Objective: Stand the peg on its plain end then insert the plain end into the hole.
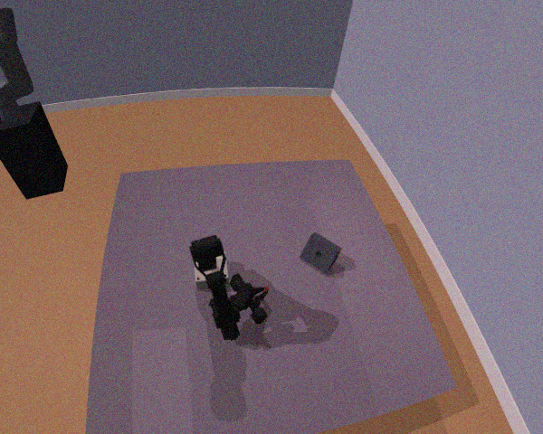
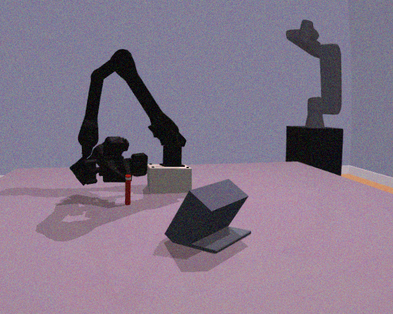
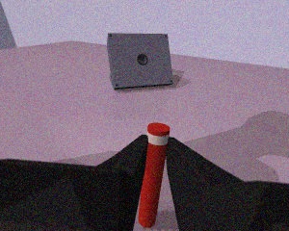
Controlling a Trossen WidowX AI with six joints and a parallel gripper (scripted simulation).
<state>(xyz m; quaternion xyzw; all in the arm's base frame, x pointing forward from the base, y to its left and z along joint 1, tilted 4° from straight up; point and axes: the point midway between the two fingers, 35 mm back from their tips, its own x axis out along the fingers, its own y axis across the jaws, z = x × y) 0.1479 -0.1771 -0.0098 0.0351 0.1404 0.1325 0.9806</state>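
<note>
My gripper tip is 1 cm above the red peg. Round my gripper tip: flat grey foot plate: 29 cm ahead, 12 cm to the left, 7 cm below; grey sloped panel: 27 cm ahead, 10 cm to the left, 2 cm below.
</note>
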